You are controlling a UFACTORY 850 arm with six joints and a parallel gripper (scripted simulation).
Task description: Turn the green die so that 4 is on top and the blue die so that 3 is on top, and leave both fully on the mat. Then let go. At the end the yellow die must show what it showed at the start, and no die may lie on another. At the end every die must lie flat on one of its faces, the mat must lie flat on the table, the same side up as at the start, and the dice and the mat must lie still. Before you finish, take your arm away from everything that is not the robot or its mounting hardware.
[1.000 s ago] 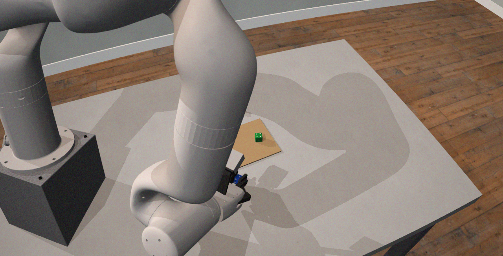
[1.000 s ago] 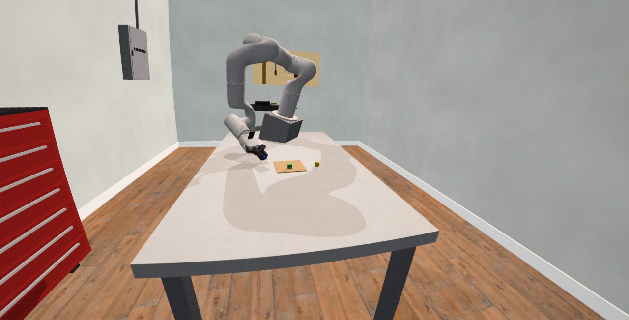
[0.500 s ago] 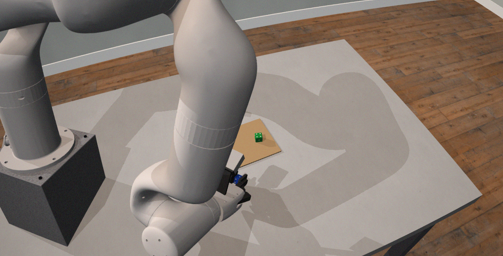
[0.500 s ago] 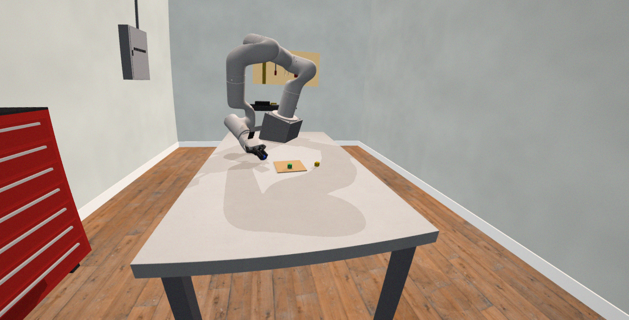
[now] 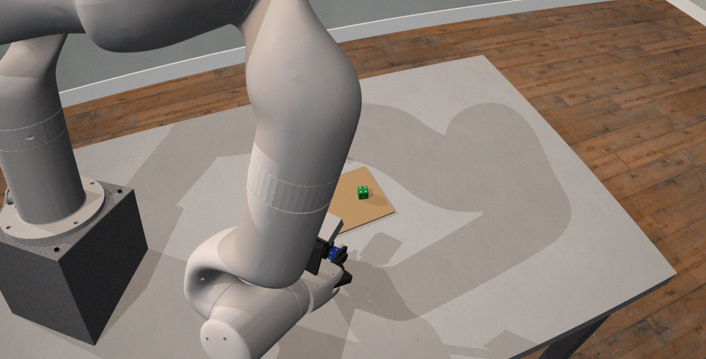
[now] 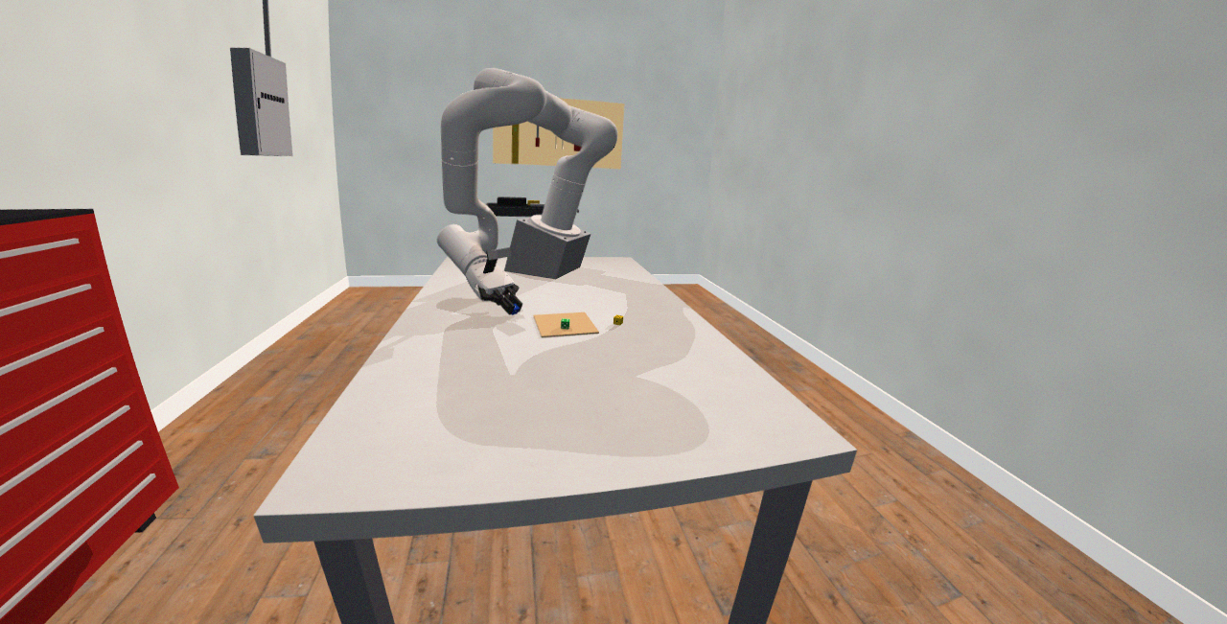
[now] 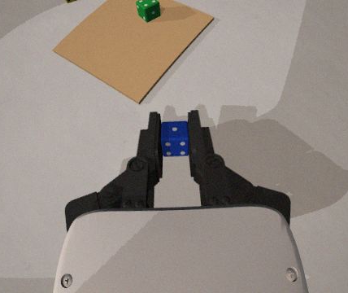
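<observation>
The blue die is 1 cm ahead of my hand, 1 cm to the left of it and 1 cm below it. Also, from my hand: tan mat 6 cm ahead, 14 cm to the left, 3 cm below; then yellow die 5 cm ahead, 28 cm to the left, 2 cm below; then green die 9 cm ahead, 14 cm to the left, 2 cm below.
</observation>
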